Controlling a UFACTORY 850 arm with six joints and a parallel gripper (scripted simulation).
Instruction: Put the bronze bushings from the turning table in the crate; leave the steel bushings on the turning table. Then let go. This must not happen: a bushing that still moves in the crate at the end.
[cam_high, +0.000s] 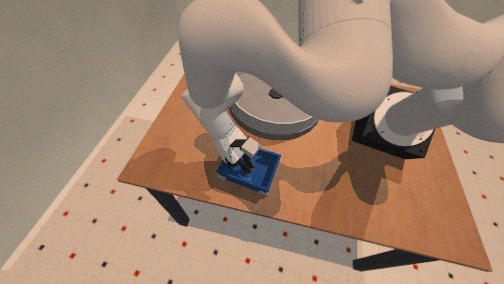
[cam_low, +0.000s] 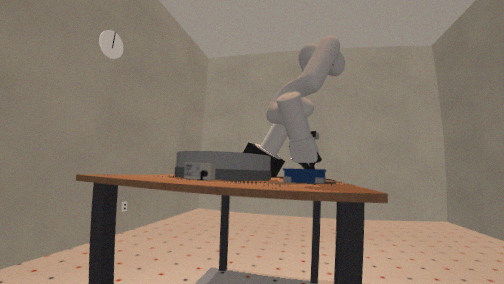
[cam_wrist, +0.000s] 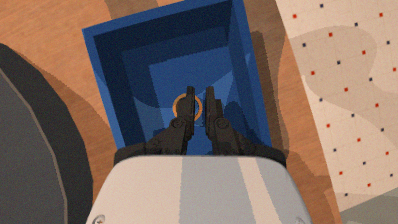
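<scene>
Now: the blue crate 1 cm behind my hand, 1 cm to the right of it and 3 cm below it. From my hand the other things lie so: grey turning table 2 cm behind, 38 cm to the right.
</scene>
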